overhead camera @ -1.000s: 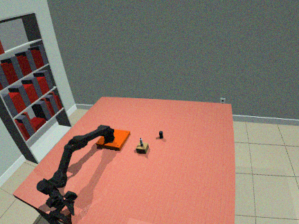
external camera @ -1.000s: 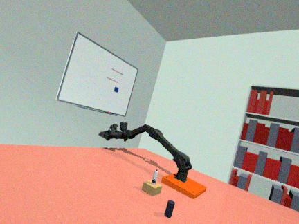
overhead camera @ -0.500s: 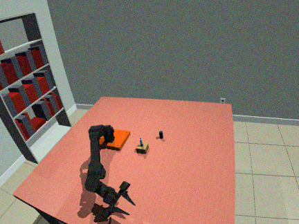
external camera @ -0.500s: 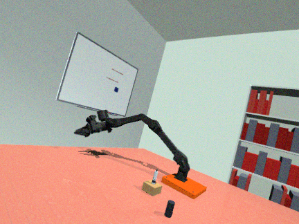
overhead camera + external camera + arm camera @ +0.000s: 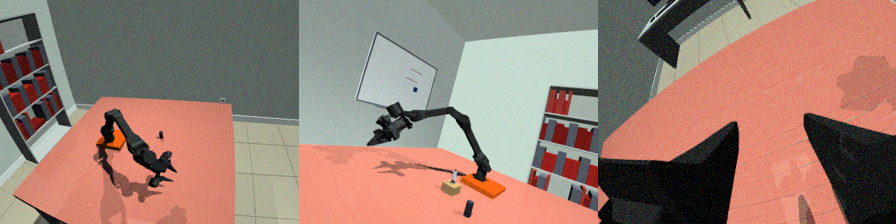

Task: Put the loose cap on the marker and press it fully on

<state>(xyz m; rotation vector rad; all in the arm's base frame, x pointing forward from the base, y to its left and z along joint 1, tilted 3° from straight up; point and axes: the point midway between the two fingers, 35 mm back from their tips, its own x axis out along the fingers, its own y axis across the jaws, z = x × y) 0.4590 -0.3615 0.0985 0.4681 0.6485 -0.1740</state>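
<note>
Right now the holder block is 310 mm to the left of my gripper tip, 240 mm behind it and 100 mm below it.
</note>
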